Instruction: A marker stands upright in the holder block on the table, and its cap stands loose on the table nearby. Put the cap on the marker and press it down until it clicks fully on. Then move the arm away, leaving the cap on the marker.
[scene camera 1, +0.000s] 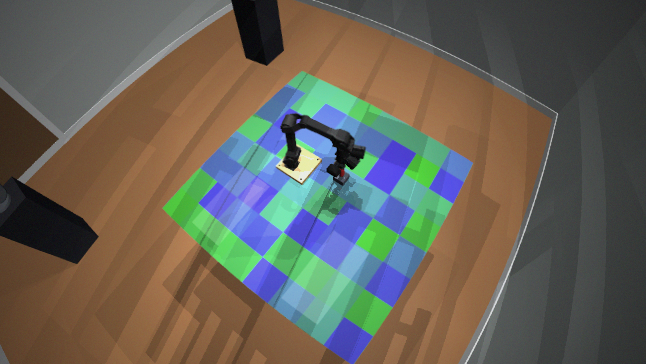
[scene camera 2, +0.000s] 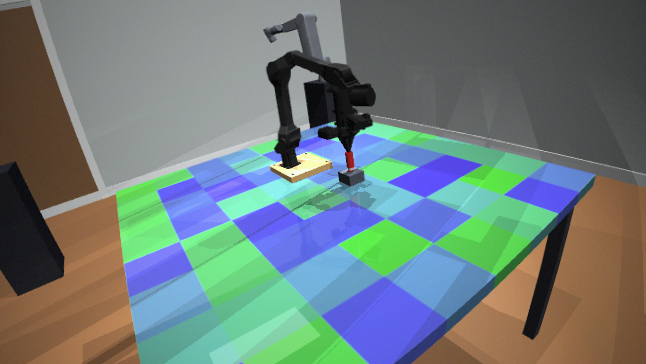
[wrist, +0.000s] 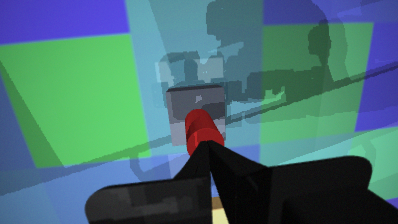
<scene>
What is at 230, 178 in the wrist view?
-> My gripper.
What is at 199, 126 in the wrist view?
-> A red cap.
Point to my gripper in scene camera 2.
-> At 348, 152
</scene>
